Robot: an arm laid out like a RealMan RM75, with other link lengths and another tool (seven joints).
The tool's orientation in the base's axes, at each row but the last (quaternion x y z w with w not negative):
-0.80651, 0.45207, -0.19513, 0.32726
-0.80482, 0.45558, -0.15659, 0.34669
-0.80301, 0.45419, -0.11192, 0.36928
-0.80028, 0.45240, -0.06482, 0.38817
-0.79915, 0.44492, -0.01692, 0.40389
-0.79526, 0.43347, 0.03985, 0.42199
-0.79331, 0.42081, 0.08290, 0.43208
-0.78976, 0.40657, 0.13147, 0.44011
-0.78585, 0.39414, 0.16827, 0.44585
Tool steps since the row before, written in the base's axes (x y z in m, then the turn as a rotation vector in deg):
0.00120, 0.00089, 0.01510, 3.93, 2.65, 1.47
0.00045, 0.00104, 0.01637, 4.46, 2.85, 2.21
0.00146, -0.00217, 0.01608, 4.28, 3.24, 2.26
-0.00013, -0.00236, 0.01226, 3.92, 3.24, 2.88
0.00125, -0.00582, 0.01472, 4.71, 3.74, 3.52
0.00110, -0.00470, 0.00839, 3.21, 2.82, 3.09
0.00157, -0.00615, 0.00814, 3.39, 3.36, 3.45
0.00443, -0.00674, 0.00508, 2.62, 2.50, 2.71
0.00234, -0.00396, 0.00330, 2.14, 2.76, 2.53
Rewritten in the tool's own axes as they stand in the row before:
0.00014, -0.01169, -0.00967, -0.22, -4.40, 2.29
-0.00168, -0.01211, -0.01094, -0.15, -5.32, 2.15
0.00008, -0.01143, -0.01161, -0.58, -5.36, 2.21
-0.00128, -0.00757, -0.00985, -0.94, -5.54, 1.62
0.00008, -0.00898, -0.01310, -1.04, -6.65, 1.81
0.00016, -0.00488, -0.00836, -1.18, -5.04, 0.98
0.00063, -0.00450, -0.00927, -1.57, -5.55, 1.21
0.00349, -0.00445, -0.00768, -1.19, -4.28, 0.83
0.00131, -0.00252, -0.00490, -1.50, -3.89, 1.11

